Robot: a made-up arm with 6 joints. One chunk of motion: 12 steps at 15 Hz.
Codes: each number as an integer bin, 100 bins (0 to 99) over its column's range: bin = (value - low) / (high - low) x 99, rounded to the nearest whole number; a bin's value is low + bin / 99 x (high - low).
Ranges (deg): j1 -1.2..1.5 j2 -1..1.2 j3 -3.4..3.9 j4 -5..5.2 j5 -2.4..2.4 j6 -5.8..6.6
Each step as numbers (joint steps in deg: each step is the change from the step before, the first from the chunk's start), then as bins.
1 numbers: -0.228 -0.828 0.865 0.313 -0.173 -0.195
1 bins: 36 8 58 52 46 45
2 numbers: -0.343 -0.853 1.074 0.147 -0.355 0.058
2 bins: 31 7 61 50 42 47
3 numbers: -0.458 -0.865 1.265 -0.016 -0.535 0.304
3 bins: 27 6 63 48 38 49
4 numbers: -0.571 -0.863 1.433 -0.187 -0.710 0.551
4 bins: 23 6 66 47 35 51
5 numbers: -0.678 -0.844 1.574 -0.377 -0.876 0.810
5 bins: 19 7 67 45 31 53
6 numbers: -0.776 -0.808 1.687 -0.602 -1.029 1.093
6 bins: 16 9 69 43 28 55
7 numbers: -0.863 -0.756 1.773 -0.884 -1.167 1.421
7 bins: 12 11 70 40 25 58
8 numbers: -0.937 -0.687 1.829 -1.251 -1.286 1.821
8 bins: 10 14 71 36 23 61
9 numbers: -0.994 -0.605 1.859 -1.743 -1.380 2.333
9 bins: 8 18 71 32 21 65
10 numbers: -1.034 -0.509 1.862 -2.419 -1.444 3.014
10 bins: 6 22 71 25 20 70
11 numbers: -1.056 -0.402 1.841 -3.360 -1.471 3.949
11 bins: 5 27 71 16 19 78
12 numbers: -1.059 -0.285 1.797 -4.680 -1.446 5.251
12 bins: 5 32 70 3 20 88
